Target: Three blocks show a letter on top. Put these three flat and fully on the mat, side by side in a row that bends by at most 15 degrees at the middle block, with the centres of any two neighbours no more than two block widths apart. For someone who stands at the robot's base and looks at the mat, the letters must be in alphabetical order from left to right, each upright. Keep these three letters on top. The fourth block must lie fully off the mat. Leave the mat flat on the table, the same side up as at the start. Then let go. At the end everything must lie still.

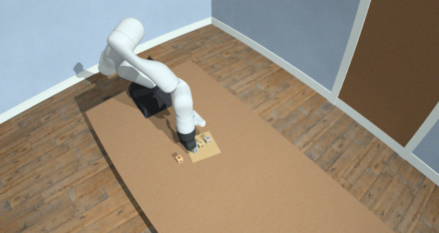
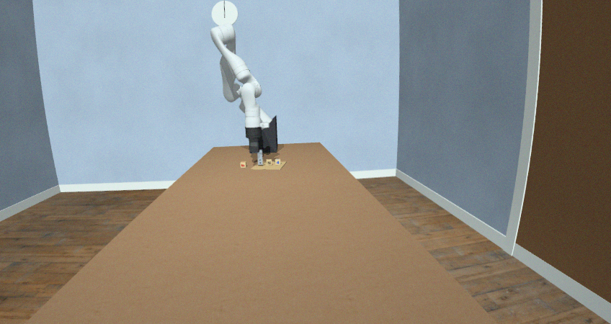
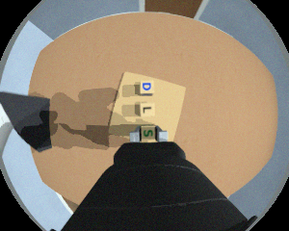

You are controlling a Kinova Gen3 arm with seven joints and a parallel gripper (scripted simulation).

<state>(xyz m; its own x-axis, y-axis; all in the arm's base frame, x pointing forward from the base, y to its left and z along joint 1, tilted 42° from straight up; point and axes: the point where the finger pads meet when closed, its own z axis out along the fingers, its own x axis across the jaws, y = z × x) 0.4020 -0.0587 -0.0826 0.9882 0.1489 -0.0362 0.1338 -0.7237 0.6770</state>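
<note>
My hand is 1 cm past the tan mat, 4 cm to the right of it and 3 cm above it.
</note>
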